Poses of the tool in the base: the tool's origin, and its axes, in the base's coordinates. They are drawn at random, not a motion.
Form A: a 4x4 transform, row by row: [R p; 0 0 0 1], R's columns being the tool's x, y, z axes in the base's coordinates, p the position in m. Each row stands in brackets.
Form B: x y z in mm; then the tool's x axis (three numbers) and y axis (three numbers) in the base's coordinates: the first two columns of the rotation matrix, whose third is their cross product. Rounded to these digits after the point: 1 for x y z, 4 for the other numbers.
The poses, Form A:
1: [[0.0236 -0.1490 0.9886 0.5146], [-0.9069 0.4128 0.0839 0.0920], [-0.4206 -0.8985 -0.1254 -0.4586], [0 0 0 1]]
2: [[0.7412 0.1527 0.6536 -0.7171], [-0.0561 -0.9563 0.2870 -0.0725], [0.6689 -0.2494 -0.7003 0.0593], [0 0 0 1]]
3: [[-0.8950 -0.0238 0.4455 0.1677], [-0.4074 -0.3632 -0.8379 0.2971], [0.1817 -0.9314 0.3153 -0.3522], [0 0 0 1]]
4: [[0.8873 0.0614 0.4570 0.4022], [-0.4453 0.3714 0.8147 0.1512], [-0.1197 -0.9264 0.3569 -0.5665], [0 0 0 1]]
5: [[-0.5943 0.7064 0.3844 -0.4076], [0.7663 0.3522 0.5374 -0.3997], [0.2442 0.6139 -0.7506 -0.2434], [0 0 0 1]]
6: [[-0.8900 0.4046 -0.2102 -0.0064], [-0.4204 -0.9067 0.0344 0.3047], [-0.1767 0.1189 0.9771 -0.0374], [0 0 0 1]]
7: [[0.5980 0.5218 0.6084 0.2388], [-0.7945 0.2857 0.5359 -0.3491], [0.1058 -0.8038 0.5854 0.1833], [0 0 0 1]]
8: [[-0.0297 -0.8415 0.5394 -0.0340], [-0.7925 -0.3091 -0.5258 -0.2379], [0.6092 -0.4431 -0.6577 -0.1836], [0 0 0 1]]
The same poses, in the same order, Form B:
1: 514.6 92.0 -458.6 0.0236 -0.9069 -0.4206 -0.1490 0.4128 -0.8985
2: -717.1 -72.5 59.3 0.7412 -0.0561 0.6689 0.1527 -0.9563 -0.2494
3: 167.7 297.1 -352.2 -0.8950 -0.4074 0.1817 -0.0238 -0.3632 -0.9314
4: 402.2 151.2 -566.5 0.8873 -0.4453 -0.1197 0.0614 0.3714 -0.9264
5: -407.6 -399.7 -243.4 -0.5943 0.7663 0.2442 0.7064 0.3522 0.6139
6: -6.4 304.7 -37.4 -0.8900 -0.4204 -0.1767 0.4046 -0.9067 0.1189
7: 238.8 -349.1 183.3 0.5980 -0.7945 0.1058 0.5218 0.2857 -0.8038
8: -34.0 -237.9 -183.6 -0.0297 -0.7925 0.6092 -0.8415 -0.3091 -0.4431
